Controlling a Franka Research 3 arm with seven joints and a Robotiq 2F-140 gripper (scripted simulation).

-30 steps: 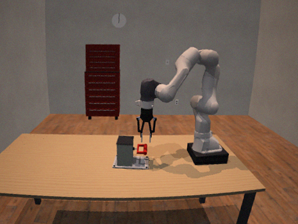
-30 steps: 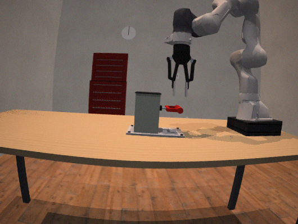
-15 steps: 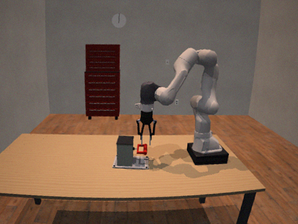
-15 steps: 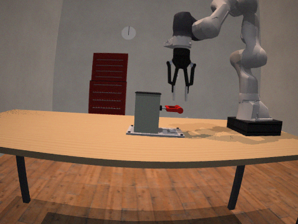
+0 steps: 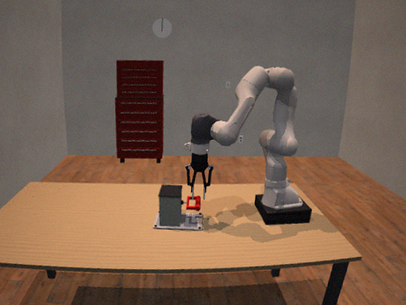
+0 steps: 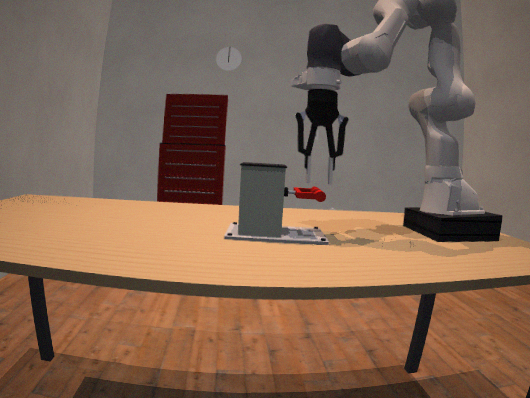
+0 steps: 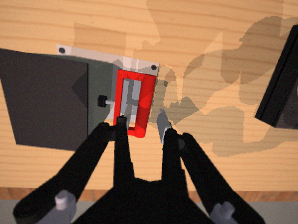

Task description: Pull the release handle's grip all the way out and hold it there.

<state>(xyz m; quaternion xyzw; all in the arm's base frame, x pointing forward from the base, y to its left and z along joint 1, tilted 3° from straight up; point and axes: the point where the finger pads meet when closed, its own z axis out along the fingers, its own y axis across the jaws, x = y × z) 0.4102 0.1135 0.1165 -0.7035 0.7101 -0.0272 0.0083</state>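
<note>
My gripper is now 16 cm above the base plate and 10 cm short of it.
</note>
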